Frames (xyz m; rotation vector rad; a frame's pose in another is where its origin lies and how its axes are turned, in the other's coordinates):
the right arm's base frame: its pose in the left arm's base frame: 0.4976 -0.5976 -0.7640 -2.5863 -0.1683 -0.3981
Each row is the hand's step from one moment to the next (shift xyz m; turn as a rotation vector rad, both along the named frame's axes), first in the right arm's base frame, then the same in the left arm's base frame.
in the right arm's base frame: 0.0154 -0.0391 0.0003 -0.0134 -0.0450 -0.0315
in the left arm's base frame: 0.0071 0.0345 0.0230 -0.0292 0.0221 0.0430
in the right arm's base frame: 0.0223 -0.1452 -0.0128 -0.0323 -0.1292 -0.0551
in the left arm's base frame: -0.0101 0.1194 0.0860 -0.0693 0.0818 0.0963
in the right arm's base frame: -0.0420 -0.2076 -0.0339 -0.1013 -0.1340 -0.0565
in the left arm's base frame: -0.0885 0.1596 0.1127 -0.1361 0.0823 0.0782
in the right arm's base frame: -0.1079 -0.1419 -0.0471 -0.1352 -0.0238 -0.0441
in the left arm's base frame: -0.1416 0.0935 0.0721 -0.1439 -0.0077 0.0055
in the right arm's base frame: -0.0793 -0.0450 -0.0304 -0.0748 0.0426 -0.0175
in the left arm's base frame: -0.0915 0.0199 0.0216 -0.0671 -0.0487 -0.0290
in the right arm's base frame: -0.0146 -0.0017 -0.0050 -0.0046 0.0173 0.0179
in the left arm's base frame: -0.0154 -0.0017 0.0004 0.0034 -0.0060 -0.0244
